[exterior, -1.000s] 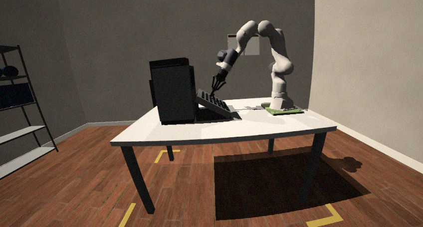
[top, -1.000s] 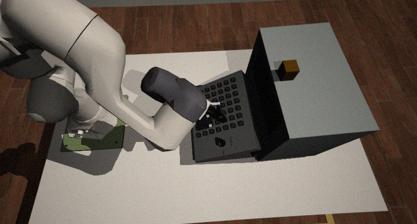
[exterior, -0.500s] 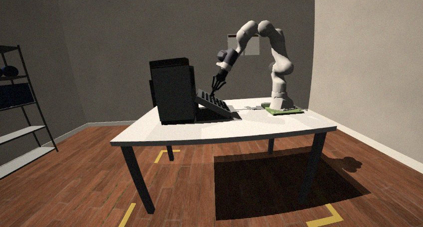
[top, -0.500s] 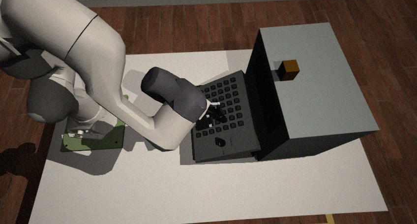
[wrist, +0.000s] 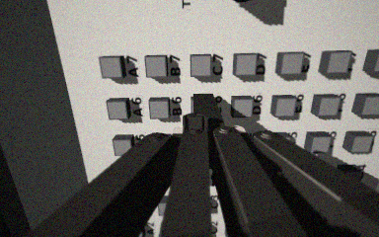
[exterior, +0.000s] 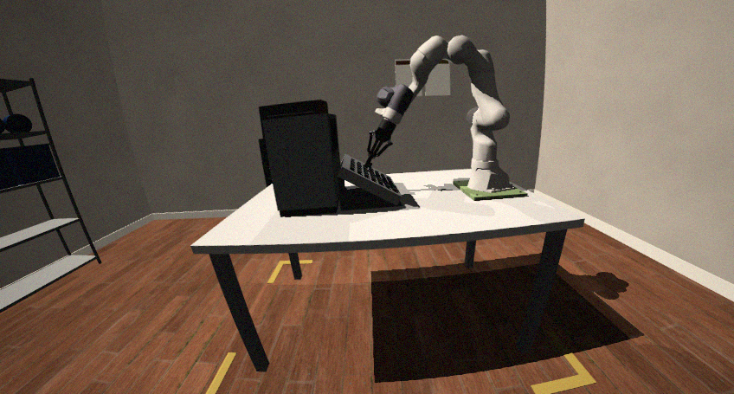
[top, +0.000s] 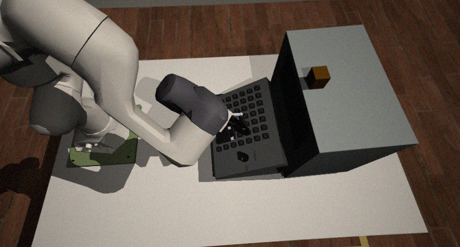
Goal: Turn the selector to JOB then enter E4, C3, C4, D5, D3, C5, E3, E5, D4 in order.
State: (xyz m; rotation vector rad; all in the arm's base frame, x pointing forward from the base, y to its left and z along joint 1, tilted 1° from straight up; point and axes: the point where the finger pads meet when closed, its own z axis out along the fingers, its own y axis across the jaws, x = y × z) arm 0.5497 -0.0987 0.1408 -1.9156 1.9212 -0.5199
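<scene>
Now: the c6 key 3 cm below my hand and 2 cm ahead of it. From my hand the other things lie so: a5 key (8 cm ahead, 3 cm to the left, 1 cm above); key C5 (3 cm to the left, 3 cm below, 2 cm ahead); a7 key (8 cm ahead, 4 cm to the right, 1 cm above).
</scene>
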